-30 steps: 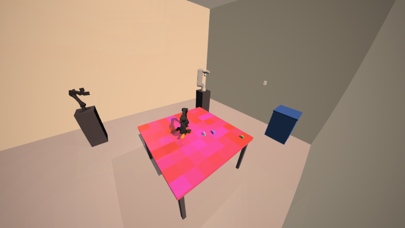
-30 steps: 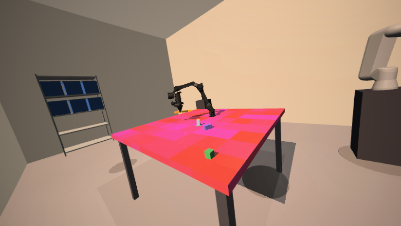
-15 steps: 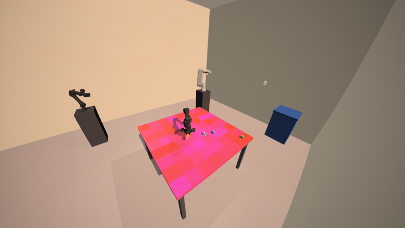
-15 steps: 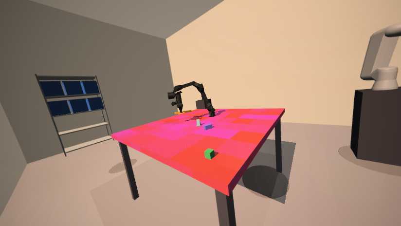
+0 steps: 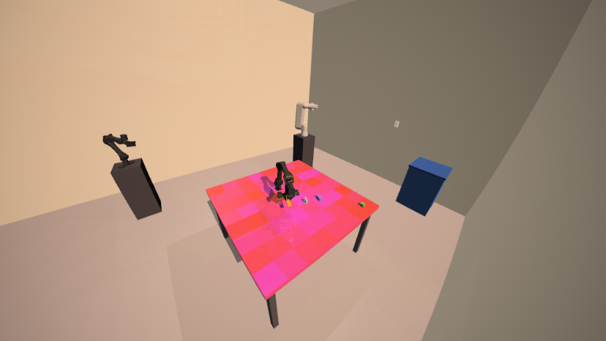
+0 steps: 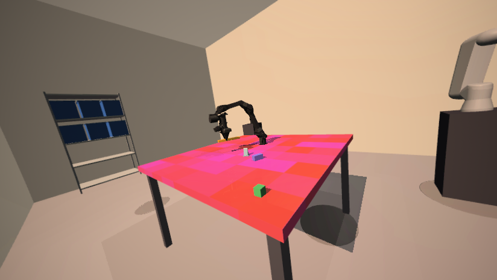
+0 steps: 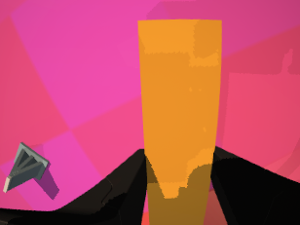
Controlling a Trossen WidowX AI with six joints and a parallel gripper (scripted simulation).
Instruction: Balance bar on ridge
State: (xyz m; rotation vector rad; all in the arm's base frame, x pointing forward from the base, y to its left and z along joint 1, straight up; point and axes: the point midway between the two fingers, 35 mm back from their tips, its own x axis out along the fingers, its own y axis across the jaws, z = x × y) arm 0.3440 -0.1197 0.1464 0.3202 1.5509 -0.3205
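Now: the orange bar 30 mm behind my gripper tip and 10 mm to the left of it. Round my gripper tip: green cube (400 mm ahead, 620 mm to the left, 100 mm below); purple block (50 mm ahead, 350 mm to the left, 100 mm below).
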